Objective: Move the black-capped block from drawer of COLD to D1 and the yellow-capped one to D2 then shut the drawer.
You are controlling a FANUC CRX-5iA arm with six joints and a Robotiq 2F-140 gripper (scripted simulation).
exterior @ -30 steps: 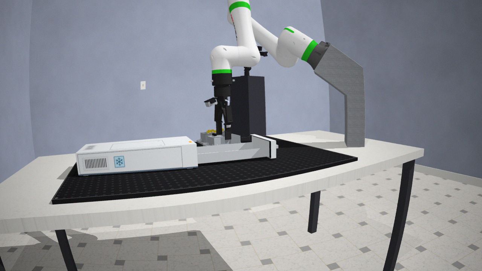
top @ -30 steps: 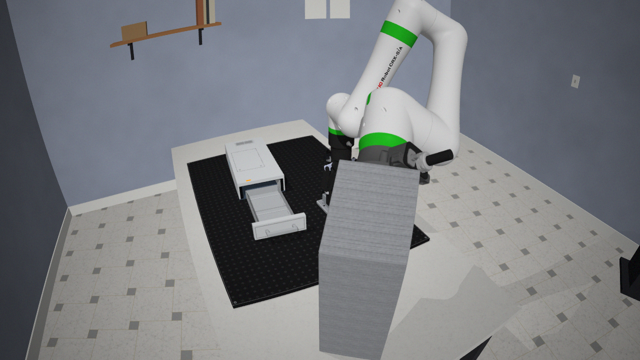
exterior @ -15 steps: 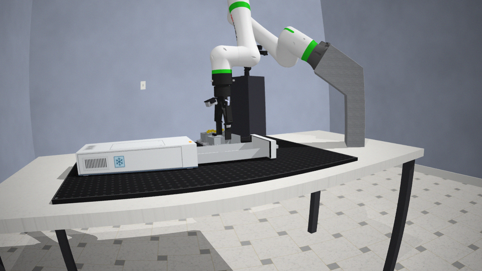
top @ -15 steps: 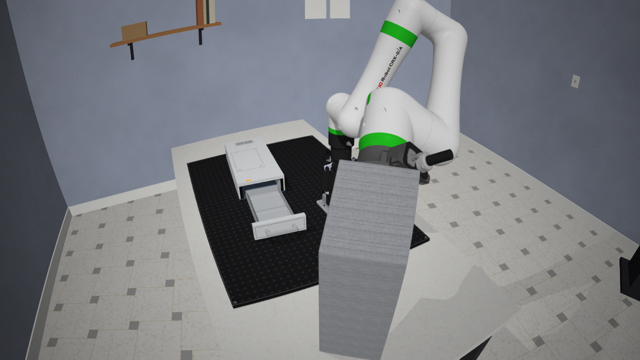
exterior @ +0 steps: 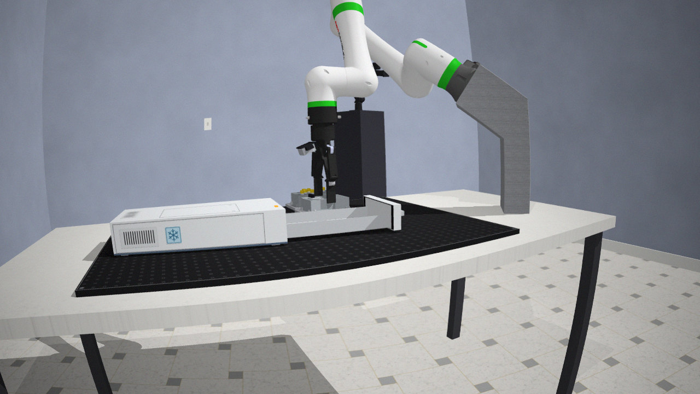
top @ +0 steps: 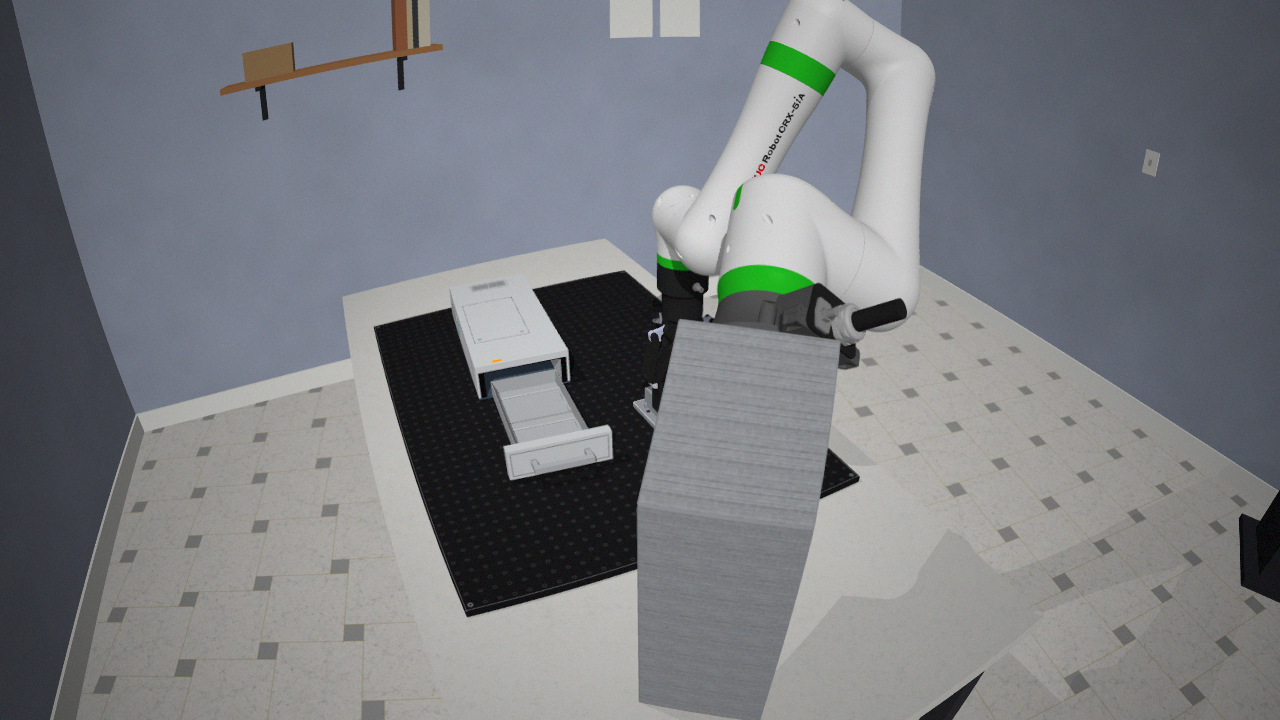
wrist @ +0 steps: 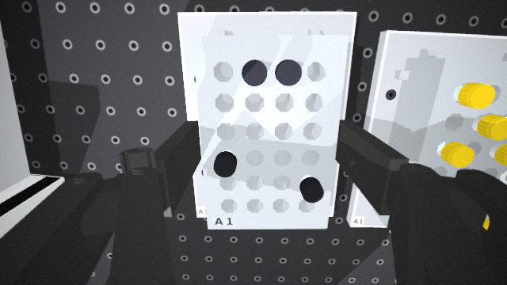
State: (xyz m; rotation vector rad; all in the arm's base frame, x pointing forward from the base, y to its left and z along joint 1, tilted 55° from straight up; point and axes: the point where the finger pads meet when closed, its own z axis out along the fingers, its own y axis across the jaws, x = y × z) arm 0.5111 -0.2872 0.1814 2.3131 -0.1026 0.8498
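Now: hand 60 mm above the grey plate. Round my hand: drawer (220 mm to the left, 160 mm ahead, 20 mm below); white cooler (330 mm ahead, 130 mm to the left, 20 mm below); cooling block (130 mm to the right, 60 mm behind, 30 mm below).
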